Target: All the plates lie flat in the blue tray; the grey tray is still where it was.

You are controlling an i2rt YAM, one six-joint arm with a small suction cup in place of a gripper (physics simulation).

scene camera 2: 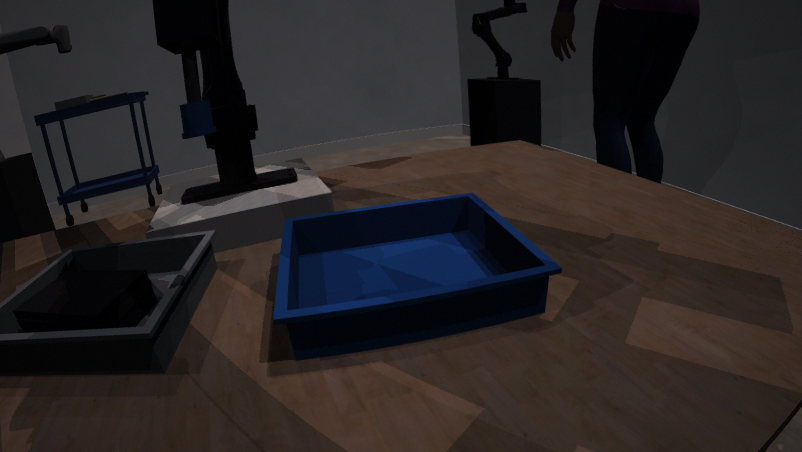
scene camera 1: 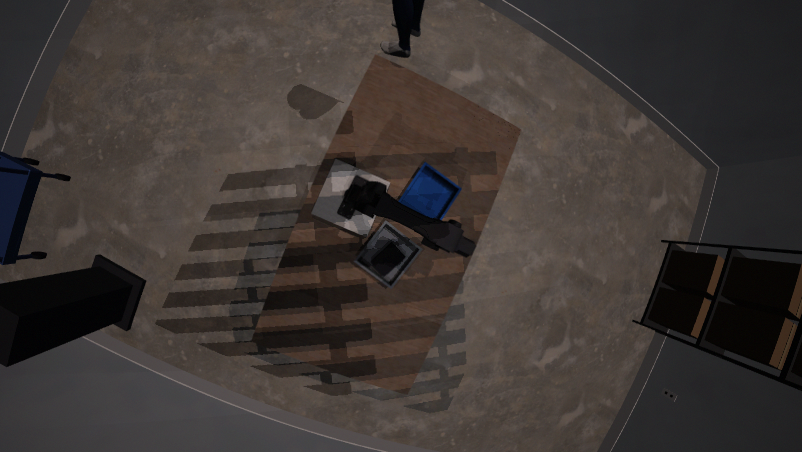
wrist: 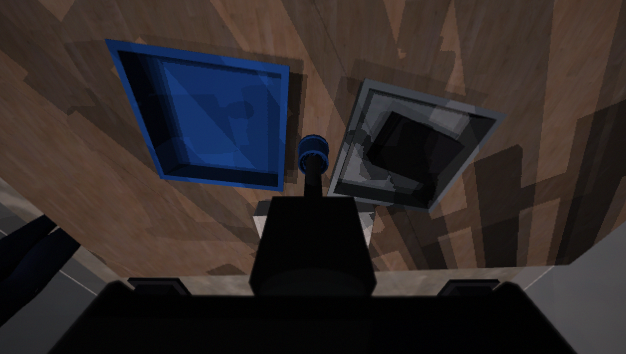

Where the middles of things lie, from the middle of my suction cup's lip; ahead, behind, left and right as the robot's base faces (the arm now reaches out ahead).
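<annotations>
My suction cup, as I see it, is 180 mm above the grey tray (scene camera 2: 180, 267), 90 mm past it and 170 mm to the left of it. Counted from my suction cup, the blue tray (scene camera 2: 355, 280) is 180 mm below, 30 mm behind and 170 mm to the left.
</annotations>
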